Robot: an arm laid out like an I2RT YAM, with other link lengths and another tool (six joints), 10 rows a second.
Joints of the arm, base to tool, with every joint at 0 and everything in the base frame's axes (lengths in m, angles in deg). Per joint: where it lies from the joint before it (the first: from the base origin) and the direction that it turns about. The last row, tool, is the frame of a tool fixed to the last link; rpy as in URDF.
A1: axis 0 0 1 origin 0 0 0.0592
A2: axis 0 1 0 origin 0.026 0.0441 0.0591
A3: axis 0 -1 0 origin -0.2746 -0.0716 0
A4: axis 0 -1 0 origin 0.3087 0.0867 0.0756
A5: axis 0 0 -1 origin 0.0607 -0.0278 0.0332
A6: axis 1 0 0 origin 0.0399 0 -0.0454
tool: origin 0.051 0.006 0.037 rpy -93.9 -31.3 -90
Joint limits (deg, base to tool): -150..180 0..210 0..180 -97..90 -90..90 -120..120
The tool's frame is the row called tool.
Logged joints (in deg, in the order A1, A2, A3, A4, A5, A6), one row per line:
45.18 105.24 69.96 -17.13 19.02 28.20
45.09 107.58 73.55 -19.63 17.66 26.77
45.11 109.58 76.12 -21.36 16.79 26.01
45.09 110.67 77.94 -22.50 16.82 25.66
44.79 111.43 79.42 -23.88 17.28 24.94
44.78 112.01 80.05 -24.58 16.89 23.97
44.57 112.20 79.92 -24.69 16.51 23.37
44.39 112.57 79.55 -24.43 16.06 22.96
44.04 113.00 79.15 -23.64 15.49 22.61
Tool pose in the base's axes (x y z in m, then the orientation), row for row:
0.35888 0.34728 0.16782 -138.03 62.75 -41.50
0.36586 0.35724 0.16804 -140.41 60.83 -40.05
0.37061 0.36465 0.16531 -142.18 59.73 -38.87
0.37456 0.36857 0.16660 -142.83 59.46 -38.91
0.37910 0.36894 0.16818 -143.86 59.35 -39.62
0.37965 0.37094 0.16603 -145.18 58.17 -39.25
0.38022 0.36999 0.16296 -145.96 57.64 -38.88
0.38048 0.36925 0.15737 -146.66 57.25 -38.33
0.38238 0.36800 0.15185 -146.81 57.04 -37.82
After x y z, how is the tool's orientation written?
As a rotation vector, in degrees.
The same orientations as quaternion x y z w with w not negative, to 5 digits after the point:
-0.86073 0.39130 -0.25879 0.19765
-0.87164 0.37762 -0.24862 0.18931
-0.87908 0.36930 -0.24033 0.18189
-0.88107 0.36679 -0.24002 0.17768
-0.88302 0.36429 -0.24319 0.16861
-0.88832 0.35593 -0.24016 0.16290
-0.89129 0.35197 -0.23742 0.15925
-0.89401 0.34898 -0.23365 0.15612
-0.89517 0.34780 -0.23061 0.15662

